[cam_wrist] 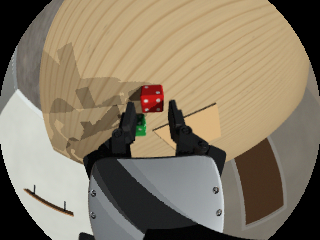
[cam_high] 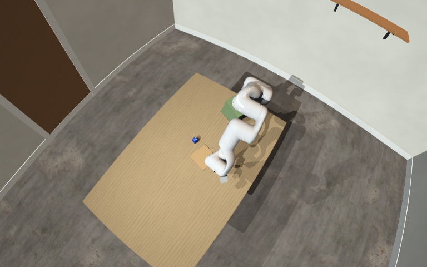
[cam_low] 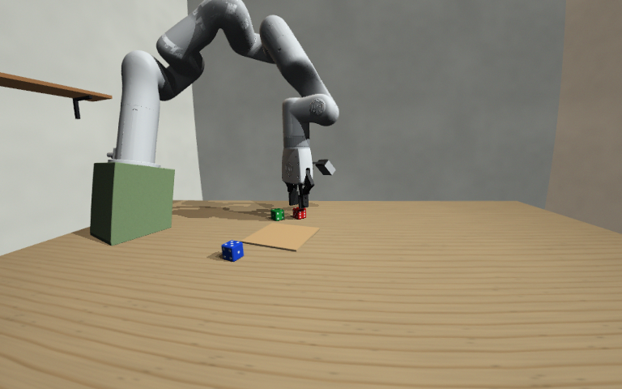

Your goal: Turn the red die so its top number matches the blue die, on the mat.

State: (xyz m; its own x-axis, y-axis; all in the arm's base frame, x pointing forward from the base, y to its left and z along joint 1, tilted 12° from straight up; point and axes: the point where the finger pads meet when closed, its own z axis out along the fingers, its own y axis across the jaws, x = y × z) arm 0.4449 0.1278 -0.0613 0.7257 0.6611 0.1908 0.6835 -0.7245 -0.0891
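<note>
The red die is 40 mm below my hand. Round my hand: blue die 90 mm behind, 270 mm to the right, 40 mm below; tan mat 20 mm behind, 150 mm to the right, 50 mm below; green die 60 mm behind, 20 mm to the right, 40 mm below.
</note>
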